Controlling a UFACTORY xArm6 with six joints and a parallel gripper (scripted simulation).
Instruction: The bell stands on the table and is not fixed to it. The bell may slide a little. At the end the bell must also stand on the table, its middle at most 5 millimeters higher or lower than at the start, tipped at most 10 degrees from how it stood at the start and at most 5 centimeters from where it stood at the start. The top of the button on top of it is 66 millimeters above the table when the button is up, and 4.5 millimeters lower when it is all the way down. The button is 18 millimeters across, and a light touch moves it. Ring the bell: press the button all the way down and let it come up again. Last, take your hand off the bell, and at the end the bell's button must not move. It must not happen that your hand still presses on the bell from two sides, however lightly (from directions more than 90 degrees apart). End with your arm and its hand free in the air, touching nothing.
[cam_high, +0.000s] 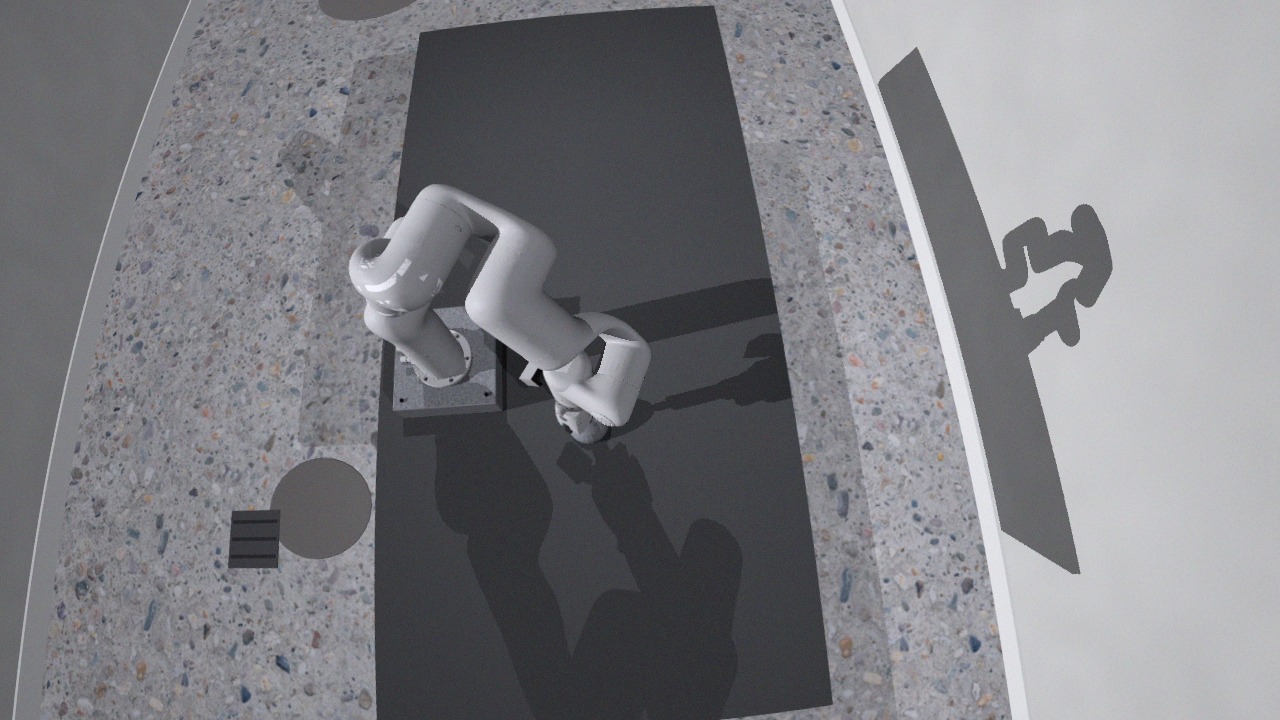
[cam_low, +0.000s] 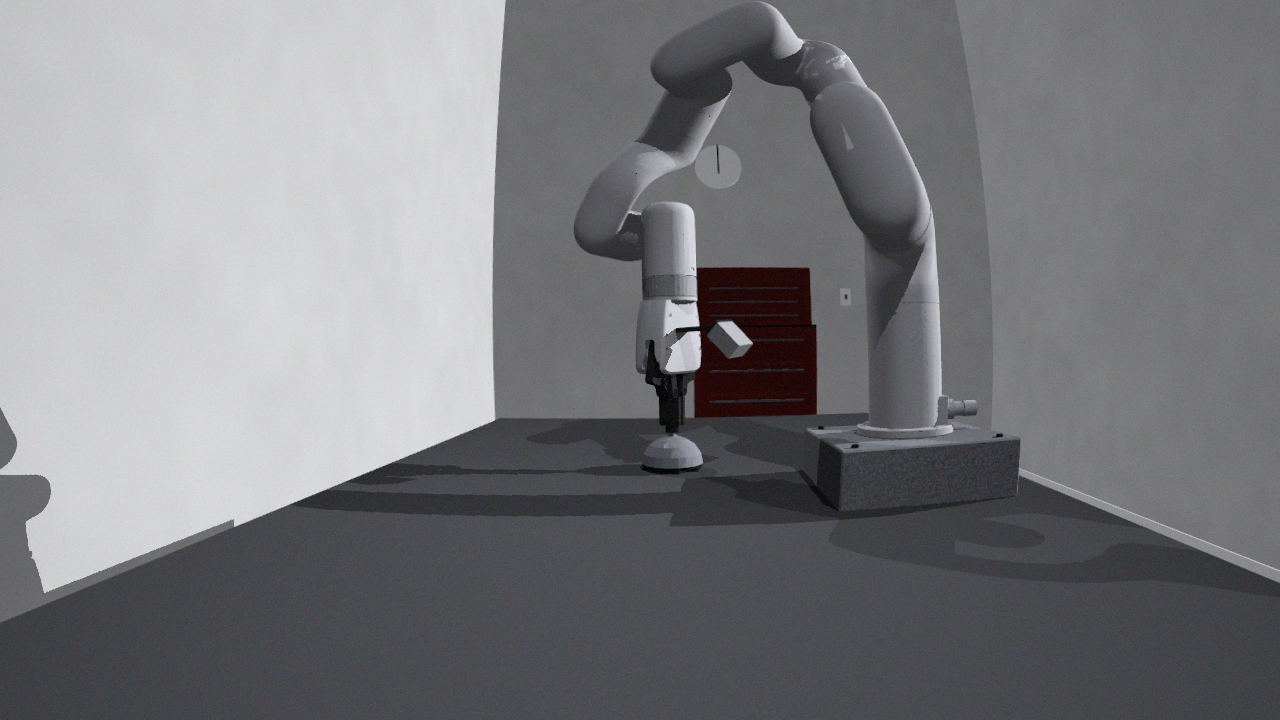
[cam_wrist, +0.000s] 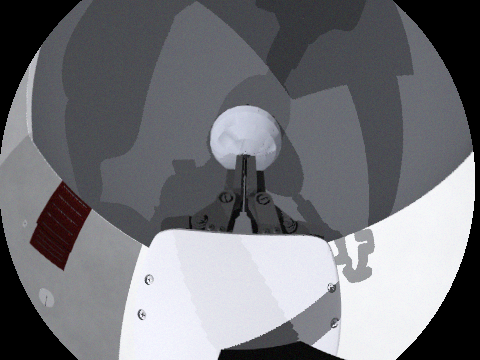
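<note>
The dark button is 30 mm below my hand. Round my hand: bell (40 mm below).
</note>
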